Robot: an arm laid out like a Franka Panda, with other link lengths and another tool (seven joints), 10 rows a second.
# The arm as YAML. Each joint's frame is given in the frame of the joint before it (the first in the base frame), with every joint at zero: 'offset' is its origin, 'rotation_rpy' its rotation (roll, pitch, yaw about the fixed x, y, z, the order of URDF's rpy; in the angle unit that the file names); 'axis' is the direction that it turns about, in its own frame. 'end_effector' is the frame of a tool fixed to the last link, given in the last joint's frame.
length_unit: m
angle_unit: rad
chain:
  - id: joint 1
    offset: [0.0, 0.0, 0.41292]
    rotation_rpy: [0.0, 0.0, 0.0]
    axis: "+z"
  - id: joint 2
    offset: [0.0, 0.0, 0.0]
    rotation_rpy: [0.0, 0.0, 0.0]
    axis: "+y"
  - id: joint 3
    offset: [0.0, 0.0, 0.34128]
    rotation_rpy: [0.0, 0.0, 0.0]
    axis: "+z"
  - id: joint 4
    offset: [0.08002, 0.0, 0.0]
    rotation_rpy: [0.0, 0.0, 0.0]
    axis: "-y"
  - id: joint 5
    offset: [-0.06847, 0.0, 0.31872]
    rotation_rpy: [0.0, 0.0, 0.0]
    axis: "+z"
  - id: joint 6
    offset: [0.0, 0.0, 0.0]
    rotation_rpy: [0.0, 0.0, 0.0]
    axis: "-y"
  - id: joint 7
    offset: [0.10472, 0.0, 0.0]
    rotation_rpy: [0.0, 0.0, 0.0]
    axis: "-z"
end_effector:
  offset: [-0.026, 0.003, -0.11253]
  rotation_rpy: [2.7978, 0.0, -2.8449]
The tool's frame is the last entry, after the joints.
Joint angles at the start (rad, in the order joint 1, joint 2, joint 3, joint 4, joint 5, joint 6, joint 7):
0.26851, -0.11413, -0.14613, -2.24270, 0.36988, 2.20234, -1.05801
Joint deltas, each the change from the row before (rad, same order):
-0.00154, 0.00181, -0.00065, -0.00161, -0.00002, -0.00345, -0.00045
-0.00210, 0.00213, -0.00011, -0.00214, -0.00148, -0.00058, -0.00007
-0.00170, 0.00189, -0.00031, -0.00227, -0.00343, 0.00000, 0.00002
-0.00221, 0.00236, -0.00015, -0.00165, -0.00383, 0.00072, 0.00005
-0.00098, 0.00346, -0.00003, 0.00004, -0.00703, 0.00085, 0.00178
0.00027, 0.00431, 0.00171, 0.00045, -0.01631, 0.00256, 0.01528
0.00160, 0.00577, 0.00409, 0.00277, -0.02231, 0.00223, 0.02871
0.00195, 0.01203, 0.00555, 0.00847, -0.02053, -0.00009, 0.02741
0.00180, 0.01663, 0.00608, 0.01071, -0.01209, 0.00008, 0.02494
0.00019, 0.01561, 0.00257, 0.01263, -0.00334, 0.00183, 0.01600
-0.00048, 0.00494, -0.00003, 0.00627, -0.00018, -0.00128, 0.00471
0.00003, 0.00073, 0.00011, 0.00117, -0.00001, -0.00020, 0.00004
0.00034, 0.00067, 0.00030, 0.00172, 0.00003, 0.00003, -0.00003
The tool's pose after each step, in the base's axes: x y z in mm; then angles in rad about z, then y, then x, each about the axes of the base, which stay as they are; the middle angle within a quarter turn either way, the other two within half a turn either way. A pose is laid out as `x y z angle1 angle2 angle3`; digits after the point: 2 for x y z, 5 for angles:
439.40 45.54 538.14 1.87706 -0.27170 -2.71625
439.23 44.55 536.31 1.88007 -0.27538 -2.71744
439.06 43.53 534.60 1.88180 -0.27871 -2.72056
439.17 42.34 532.99 1.88351 -0.28110 -2.72412
439.74 41.70 531.62 1.88366 -0.28357 -2.73081
440.36 42.20 530.30 1.88958 -0.28555 -2.74344
441.27 44.44 529.33 1.90193 -0.28740 -2.75895
443.86 47.98 527.64 1.91247 -0.29208 -2.77444
447.40 52.24 524.68 1.92563 -0.29795 -2.78318
451.78 54.41 522.89 1.93835 -0.29781 -2.78434
453.56 54.62 523.02 1.94330 -0.29698 -2.78332
453.88 54.74 523.14 1.94306 -0.29679 -2.78343
454.32 55.11 523.51 1.94204 -0.29599 -2.78366

